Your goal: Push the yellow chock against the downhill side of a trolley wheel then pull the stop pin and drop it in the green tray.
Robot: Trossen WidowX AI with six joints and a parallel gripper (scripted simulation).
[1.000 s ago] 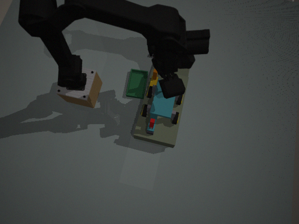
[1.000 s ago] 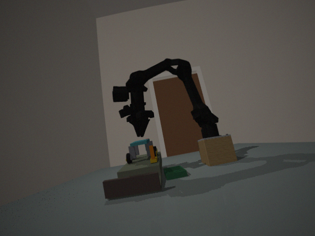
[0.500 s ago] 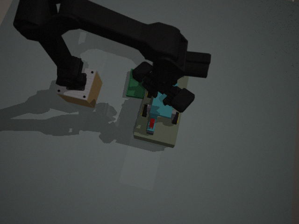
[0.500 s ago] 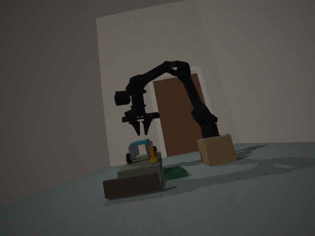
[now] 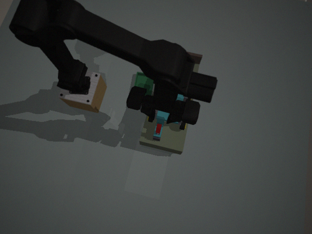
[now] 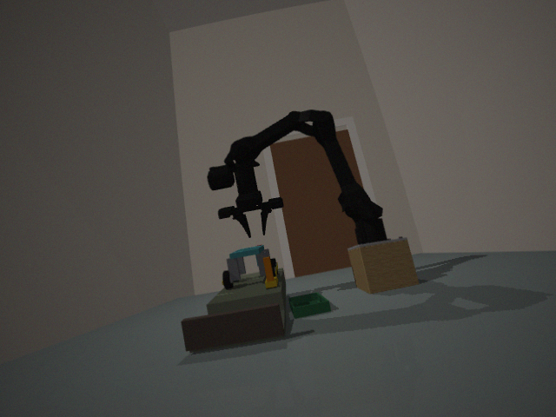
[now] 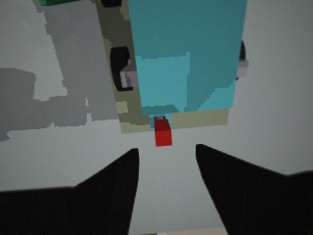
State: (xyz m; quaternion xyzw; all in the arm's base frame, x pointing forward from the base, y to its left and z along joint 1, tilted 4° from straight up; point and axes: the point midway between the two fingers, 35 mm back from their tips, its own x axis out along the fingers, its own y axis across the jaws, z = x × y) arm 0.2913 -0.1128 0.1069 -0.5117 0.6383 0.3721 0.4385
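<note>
My gripper tip is now 6 cm above the red-headed stop pin and 2 cm to the left of it. Also, from my gripper tip: olive ramp (15 cm below, 7 cm to the left, 3 cm ahead); then blue trolley (8 cm below, 7 cm to the left, 3 cm ahead); then yellow chock (16 cm to the left, 11 cm below, 1 cm behind).
</note>
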